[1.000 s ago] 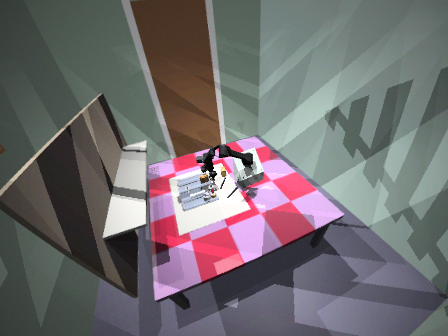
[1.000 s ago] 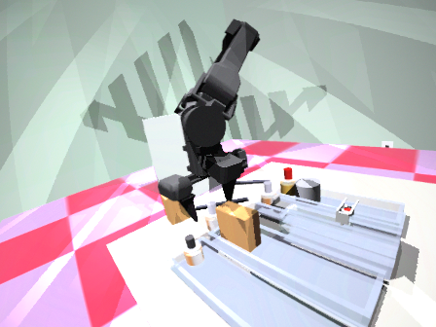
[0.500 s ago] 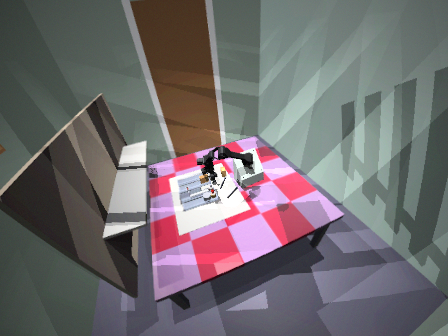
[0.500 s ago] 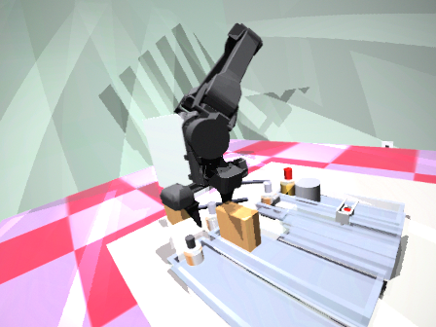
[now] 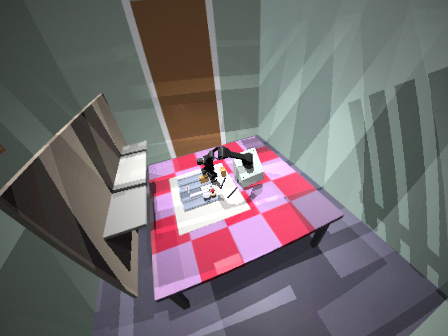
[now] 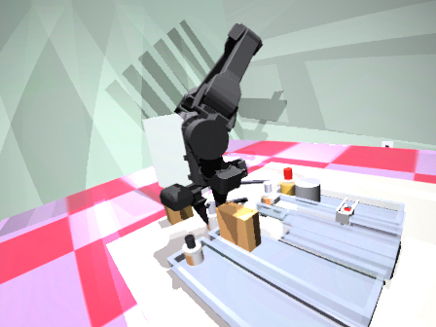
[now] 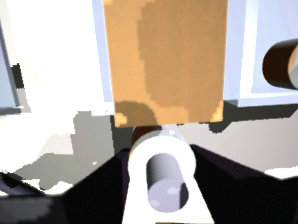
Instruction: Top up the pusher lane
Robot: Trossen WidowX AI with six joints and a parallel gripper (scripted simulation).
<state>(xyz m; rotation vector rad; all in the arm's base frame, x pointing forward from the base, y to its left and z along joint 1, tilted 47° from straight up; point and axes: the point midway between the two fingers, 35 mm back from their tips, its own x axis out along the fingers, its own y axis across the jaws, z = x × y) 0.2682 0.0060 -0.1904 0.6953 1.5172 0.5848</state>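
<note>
Now: gripper tip 17 cm short of the pusher plate, 9 cm to the right of it and 2 cm below it.
</note>
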